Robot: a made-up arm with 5 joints. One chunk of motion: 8 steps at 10 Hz.
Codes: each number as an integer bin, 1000 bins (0 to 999) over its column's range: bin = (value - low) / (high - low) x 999, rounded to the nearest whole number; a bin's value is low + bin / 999 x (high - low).
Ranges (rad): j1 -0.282..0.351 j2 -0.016..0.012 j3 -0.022..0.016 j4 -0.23..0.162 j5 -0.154..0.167
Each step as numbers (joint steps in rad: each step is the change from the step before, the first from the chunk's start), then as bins.
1 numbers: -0.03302 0.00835 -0.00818 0.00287 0.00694
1 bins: 393 869 363 593 501
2 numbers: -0.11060 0.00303 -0.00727 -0.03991 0.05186
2 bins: 271 679 387 484 641
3 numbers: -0.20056 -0.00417 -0.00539 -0.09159 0.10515
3 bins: 129 422 437 353 807
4 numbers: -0.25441 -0.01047 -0.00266 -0.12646 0.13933
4 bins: 44 197 508 264 913
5 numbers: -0.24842 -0.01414 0.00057 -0.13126 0.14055
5 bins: 53 66 593 252 917
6 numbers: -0.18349 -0.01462 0.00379 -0.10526 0.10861
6 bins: 155 49 678 318 817
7 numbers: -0.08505 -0.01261 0.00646 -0.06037 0.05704
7 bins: 311 121 748 432 657
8 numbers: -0.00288 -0.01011 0.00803 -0.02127 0.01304
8 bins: 441 210 789 532 520
